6 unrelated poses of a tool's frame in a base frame.
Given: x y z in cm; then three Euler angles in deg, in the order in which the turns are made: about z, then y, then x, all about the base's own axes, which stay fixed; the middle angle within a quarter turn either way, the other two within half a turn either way.
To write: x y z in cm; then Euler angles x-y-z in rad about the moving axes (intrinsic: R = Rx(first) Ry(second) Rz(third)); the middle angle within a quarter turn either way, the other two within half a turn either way. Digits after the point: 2 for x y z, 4 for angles.
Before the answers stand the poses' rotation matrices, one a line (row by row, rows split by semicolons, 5 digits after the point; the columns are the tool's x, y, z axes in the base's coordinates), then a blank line. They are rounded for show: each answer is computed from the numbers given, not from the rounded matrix.
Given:
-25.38 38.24 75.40 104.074 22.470 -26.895
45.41 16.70 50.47 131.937 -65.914 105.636
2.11 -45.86 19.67 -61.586 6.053 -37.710
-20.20 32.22 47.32 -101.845 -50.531 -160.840
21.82 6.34 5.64 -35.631 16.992 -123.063
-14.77 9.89 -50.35 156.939 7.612 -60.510
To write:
-0.22471 -0.89634 0.38220; 0.90711 -0.04917 0.41801; -0.35589 0.44063 0.82413
-0.27274 -0.30358 -0.91293; 0.38705 0.83411 -0.39300; 0.88080 -0.46054 -0.11000
0.47319 0.87463 0.10545; -0.72650 0.31972 0.60825; 0.49828 -0.36443 0.78671
-0.13048 0.62213 -0.77197; 0.87248 0.44186 0.20863; 0.47090 -0.64631 -0.60045
0.77730 0.55713 0.29224; 0.11876 -0.58610 0.80149; 0.61781 -0.58829 -0.52174
-0.91198 -0.38826 0.13246; 0.29892 -0.40777 0.86277; -0.28096 0.82643 0.48793

-25.38 38.24 75.40 -0.4694 0.3922 1.8164
45.41 16.70 50.47 1.8437 -1.1504 2.3027
2.11 -45.86 19.67 -0.6582 0.1056 -1.0749
-20.20 32.22 47.32 -2.8072 -0.8819 -1.7775
21.82 6.34 5.64 -2.1479 0.2966 -0.6219
-14.77 9.89 -50.35 -1.0561 0.1329 2.7391

